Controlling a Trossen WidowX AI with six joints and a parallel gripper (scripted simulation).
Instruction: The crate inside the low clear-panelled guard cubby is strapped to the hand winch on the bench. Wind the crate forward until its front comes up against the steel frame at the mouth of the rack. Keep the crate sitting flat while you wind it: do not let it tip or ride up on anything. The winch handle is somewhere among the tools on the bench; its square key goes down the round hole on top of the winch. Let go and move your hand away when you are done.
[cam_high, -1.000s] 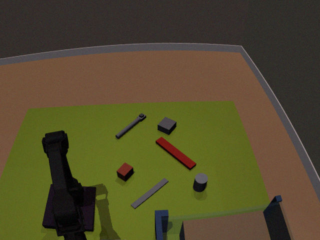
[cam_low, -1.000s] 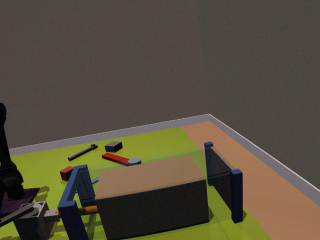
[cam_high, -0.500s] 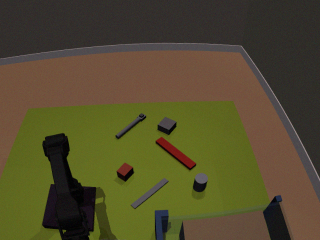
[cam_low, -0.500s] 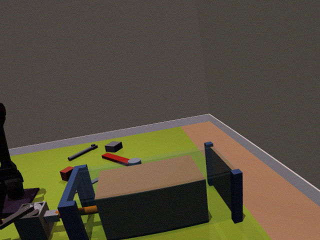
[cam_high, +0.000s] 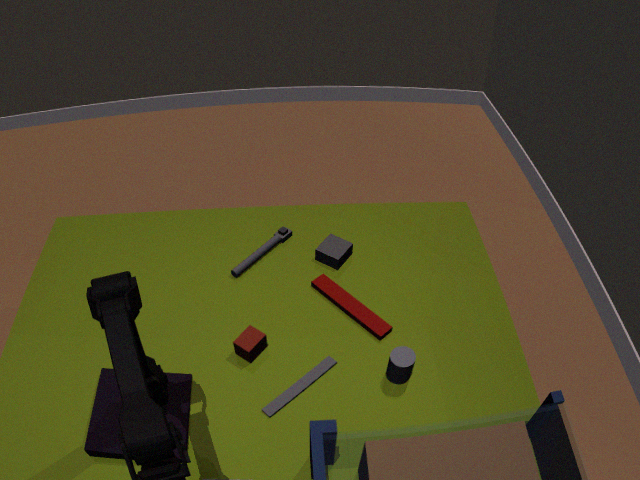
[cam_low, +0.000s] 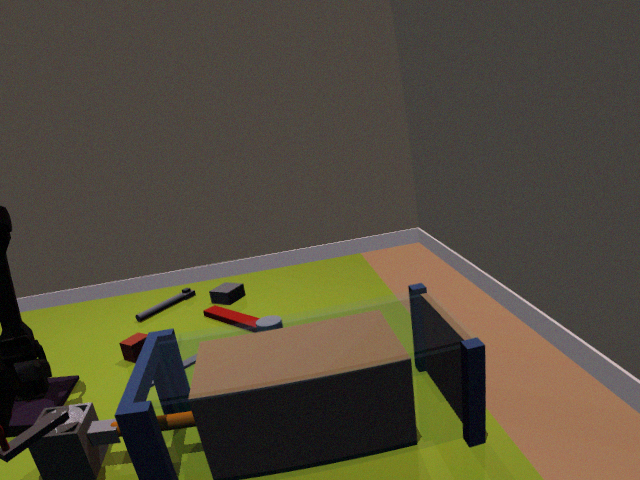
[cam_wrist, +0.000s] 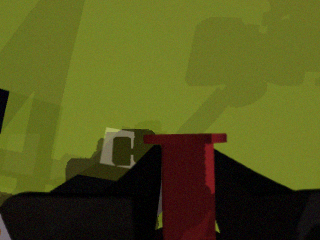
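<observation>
My gripper tip is now 5 cm to the right of the winch handle, 3 cm above it and 2 cm short of it. The rest, counted from my gripper tip: red crank grip: 2 cm to the left; then blue steel frame: 22 cm ahead, 7 cm to the left, 2 cm below; then grey winch: 10 cm below, 9 cm to the left, 5 cm ahead.
</observation>
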